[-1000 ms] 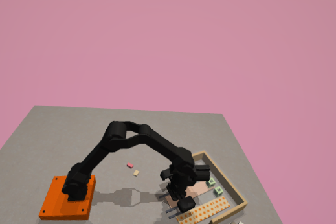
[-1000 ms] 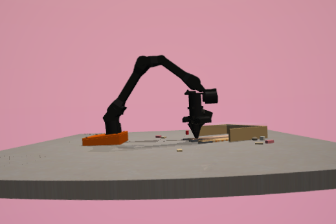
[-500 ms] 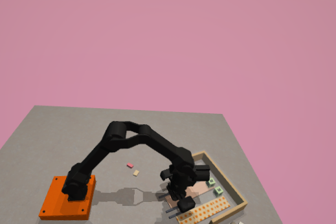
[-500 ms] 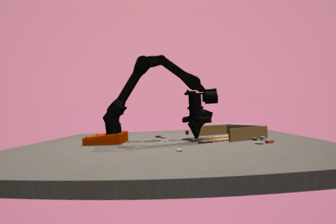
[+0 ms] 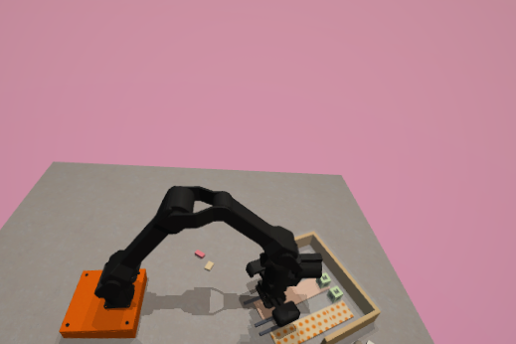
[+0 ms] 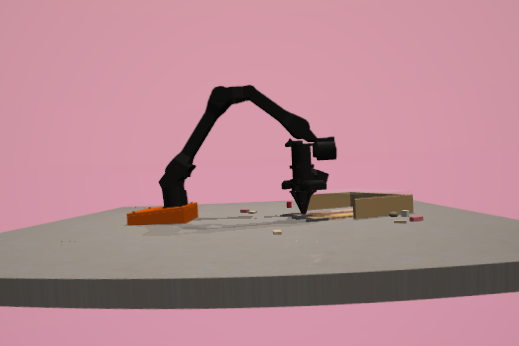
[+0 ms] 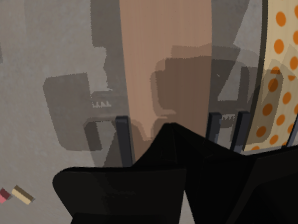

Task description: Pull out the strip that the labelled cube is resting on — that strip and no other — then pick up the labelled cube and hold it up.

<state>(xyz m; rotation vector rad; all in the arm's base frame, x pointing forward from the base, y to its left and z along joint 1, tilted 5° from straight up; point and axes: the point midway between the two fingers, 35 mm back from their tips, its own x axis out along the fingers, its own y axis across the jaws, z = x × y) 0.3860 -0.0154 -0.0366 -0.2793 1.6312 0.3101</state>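
Now: gripper tip 8 cm short of the plain peach strip and 3 cm to the right of it. Round my gripper tip: small red block (29 cm to the left, 3 cm behind, 1 cm above).
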